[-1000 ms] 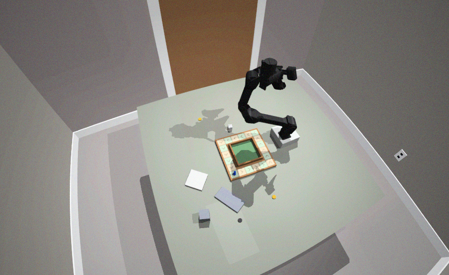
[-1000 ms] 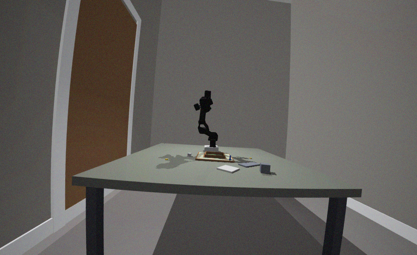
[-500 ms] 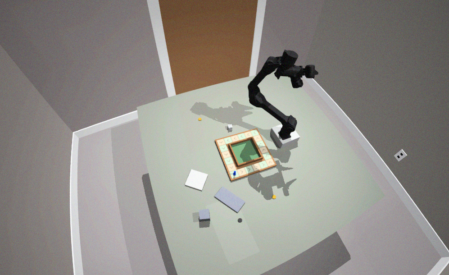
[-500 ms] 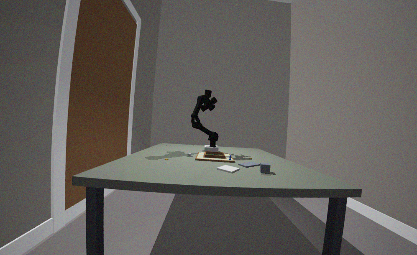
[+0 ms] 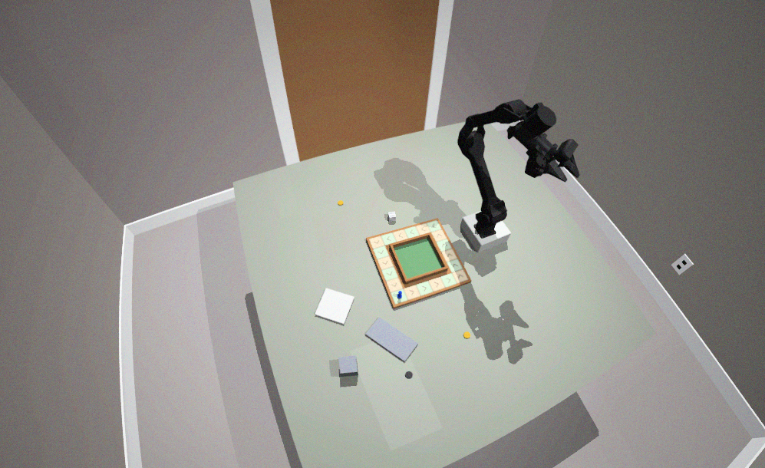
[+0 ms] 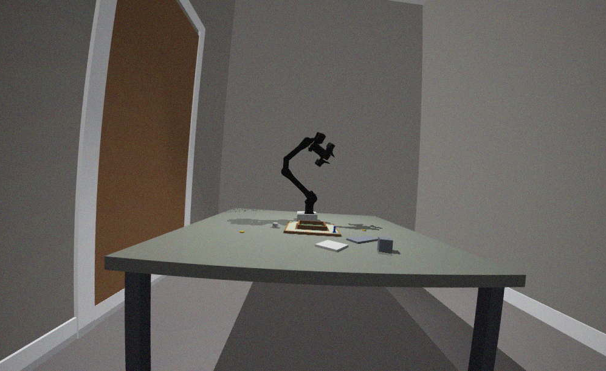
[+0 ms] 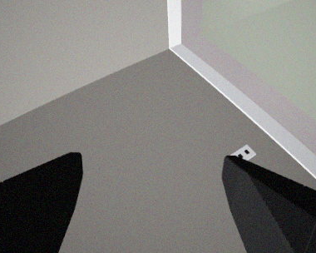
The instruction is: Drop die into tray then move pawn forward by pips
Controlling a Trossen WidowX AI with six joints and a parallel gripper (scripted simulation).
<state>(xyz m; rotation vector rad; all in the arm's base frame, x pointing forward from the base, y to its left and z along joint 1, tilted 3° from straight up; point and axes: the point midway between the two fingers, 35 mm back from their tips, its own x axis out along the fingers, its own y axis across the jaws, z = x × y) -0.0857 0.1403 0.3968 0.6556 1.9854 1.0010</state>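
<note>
Right now the white die is 38 cm ahead of my gripper tip, 35 cm to the right of it and 43 cm below it. The rest, counted from my gripper tip: grey-blue card (56 cm ahead, 9 cm to the left, 44 cm below); then green dice tray (37 cm ahead, 14 cm to the right, 44 cm below); then blue pawn (48 cm ahead, 3 cm to the right, 42 cm below).
</note>
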